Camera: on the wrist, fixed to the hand. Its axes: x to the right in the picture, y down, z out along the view.
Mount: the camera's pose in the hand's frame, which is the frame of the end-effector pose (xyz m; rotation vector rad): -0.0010 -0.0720 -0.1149 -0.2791 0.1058 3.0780
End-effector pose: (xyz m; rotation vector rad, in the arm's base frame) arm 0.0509 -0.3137 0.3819 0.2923 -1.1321 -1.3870
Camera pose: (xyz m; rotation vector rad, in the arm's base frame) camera 0.0938 -0.3803 0.2719 -1.1871 -0.1435 1.2719
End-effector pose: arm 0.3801 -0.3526 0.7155 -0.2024 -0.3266 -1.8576
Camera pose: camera 0.3148 -0.3686 0.5978 -0.3572 0.3740 1.1675
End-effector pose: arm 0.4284 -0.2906 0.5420 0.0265 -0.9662 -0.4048
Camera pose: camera 0.4970 -0.3748 0.4608 -1.4583 0.0636 2.2433
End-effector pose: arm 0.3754 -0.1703 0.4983 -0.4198 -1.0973 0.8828
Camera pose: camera 0.5075 -0.2008 0.4983 1.4882 -0.4267 -1.7762
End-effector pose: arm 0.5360 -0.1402 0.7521 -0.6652 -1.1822 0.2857
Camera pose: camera 0.6318 -0.2344 0.7706 1.8211 -0.8939 -2.0705
